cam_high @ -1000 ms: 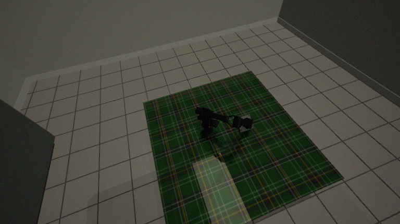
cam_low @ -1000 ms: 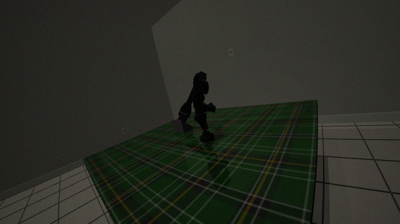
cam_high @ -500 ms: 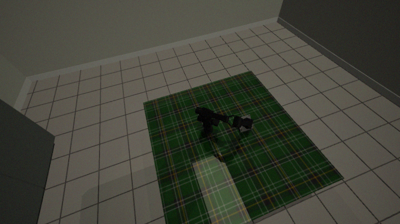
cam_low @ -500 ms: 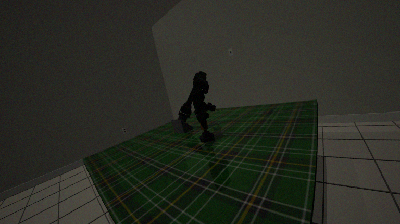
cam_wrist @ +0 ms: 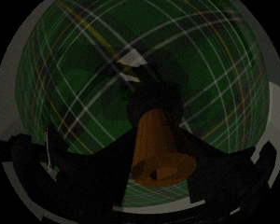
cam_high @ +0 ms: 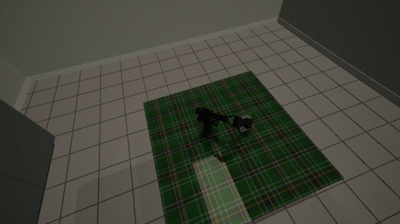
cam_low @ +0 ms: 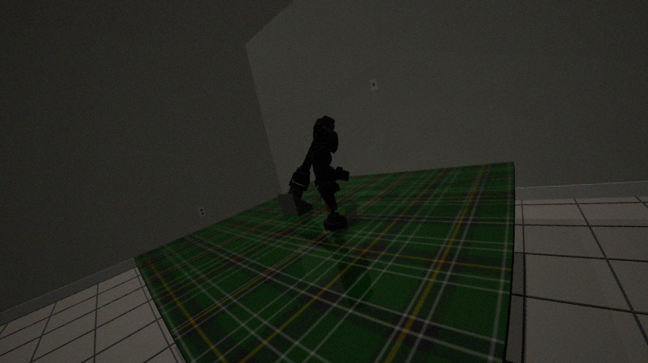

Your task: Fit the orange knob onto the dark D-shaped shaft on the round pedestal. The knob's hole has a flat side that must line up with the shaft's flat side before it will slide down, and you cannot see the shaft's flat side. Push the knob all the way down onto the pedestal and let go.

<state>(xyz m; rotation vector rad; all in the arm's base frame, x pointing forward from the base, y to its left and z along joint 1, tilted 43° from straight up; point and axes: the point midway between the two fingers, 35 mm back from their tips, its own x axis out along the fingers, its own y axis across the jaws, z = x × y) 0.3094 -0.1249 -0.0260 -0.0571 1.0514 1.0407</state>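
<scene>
My gripper tip is 20 mm below the orange knob. The rest, counted from my gripper tip: D-shaped shaft (40 mm below).
</scene>
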